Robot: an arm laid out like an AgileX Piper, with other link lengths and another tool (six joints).
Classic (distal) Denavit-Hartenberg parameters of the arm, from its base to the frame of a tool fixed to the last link. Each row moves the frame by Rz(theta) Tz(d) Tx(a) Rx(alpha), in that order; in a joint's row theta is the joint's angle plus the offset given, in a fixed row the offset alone. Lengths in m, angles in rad.
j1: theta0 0, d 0.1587, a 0, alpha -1.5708
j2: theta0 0.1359, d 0, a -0.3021, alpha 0
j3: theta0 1.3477, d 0, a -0.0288, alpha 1.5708
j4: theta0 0, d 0.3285, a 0, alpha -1.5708
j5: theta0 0, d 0, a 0, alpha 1.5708
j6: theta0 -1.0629, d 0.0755, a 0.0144, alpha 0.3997
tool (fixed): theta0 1.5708, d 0.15, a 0, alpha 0
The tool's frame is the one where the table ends.
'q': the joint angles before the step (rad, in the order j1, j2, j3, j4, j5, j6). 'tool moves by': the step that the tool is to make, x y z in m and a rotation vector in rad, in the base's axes. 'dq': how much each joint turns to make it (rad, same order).
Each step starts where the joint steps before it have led.
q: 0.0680, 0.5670, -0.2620, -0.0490, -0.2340, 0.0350
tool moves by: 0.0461, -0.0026, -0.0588, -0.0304, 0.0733, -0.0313
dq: -0.0003, 0.3411, 0.0091, 0.0904, -0.2752, -0.1085
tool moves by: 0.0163, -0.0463, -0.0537, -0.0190, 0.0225, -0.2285
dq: -0.0008, 0.3241, -0.0021, 0.2964, -0.3270, -0.1964
